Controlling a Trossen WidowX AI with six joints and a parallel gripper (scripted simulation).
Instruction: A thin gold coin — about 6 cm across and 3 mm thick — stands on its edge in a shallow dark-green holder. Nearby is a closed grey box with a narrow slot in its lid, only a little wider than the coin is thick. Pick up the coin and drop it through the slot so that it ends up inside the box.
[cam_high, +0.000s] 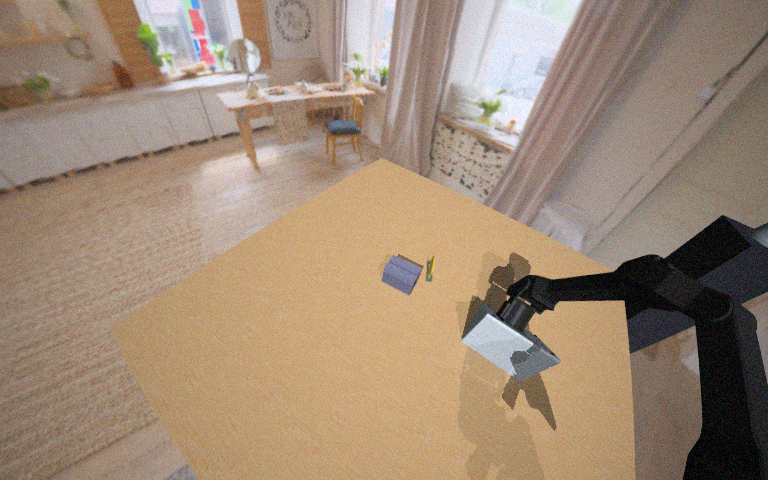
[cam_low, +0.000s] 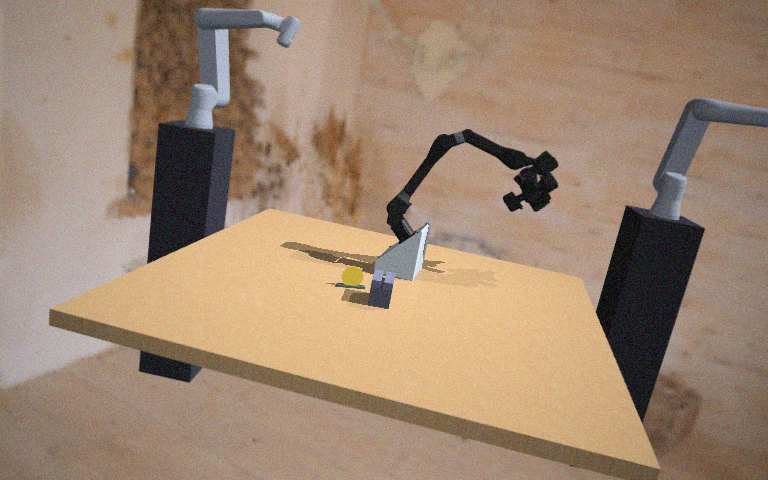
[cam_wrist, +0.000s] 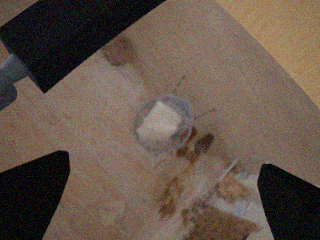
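Now: the thin gold coin 49 cm ahead of my gripper tip, 54 cm to the right of it and 24 cm below it.
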